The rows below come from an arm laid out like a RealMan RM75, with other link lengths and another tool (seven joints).
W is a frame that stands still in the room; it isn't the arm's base.
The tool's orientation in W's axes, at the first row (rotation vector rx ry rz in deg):
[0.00, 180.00, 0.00]
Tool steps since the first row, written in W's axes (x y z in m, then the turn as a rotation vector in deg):
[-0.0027, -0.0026, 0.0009, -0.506, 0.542, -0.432]
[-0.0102, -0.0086, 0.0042, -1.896, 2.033, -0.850]
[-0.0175, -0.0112, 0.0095, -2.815, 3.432, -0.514]
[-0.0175, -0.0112, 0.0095, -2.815, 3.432, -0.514]
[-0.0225, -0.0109, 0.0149, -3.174, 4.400, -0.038]
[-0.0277, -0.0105, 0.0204, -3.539, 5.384, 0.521]
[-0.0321, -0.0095, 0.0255, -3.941, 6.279, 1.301]
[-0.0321, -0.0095, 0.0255, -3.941, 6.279, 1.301]
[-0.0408, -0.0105, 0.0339, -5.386, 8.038, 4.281]
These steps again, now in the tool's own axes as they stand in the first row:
[0.0027, -0.0026, -0.0009, 0.506, 0.542, 0.432]
[0.0102, -0.0086, -0.0042, 1.896, 2.033, 0.850]
[0.0175, -0.0112, -0.0095, 2.815, 3.432, 0.514]
[0.0175, -0.0112, -0.0095, 2.815, 3.432, 0.514]
[0.0225, -0.0109, -0.0149, 3.174, 4.400, 0.038]
[0.0277, -0.0105, -0.0204, 3.539, 5.384, -0.521]
[0.0321, -0.0095, -0.0255, 3.941, 6.279, -1.301]
[0.0321, -0.0095, -0.0255, 3.941, 6.279, -1.301]
[0.0408, -0.0105, -0.0339, 5.386, 8.038, -4.281]

